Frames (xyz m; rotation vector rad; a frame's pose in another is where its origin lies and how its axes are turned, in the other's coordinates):
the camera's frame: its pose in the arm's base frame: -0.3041 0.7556 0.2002 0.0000 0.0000 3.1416
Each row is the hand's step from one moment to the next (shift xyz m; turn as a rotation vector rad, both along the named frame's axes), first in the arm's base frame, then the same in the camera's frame.
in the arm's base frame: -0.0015 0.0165 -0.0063 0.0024 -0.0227 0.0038
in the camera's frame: 0.0015 -0.0165 -0.0063 -0.0024 0.0227 0.0038
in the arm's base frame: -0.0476 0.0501 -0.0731 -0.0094 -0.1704 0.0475
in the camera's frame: 0.0476 -0.0501 -0.0731 0.0094 0.1704 0.0475
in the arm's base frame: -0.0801 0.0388 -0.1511 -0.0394 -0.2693 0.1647
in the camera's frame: 0.0801 -0.0388 -0.1511 0.0394 0.2693 0.1647
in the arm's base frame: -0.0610 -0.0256 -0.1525 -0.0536 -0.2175 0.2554
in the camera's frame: 0.0610 0.0256 -0.1525 0.0536 0.2175 0.2554
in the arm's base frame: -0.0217 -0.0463 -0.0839 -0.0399 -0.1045 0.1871
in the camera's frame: 0.0217 0.0463 -0.0839 0.0399 0.1045 0.1871
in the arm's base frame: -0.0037 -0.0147 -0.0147 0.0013 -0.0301 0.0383
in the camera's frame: 0.0037 0.0147 -0.0147 -0.0013 0.0301 0.0383
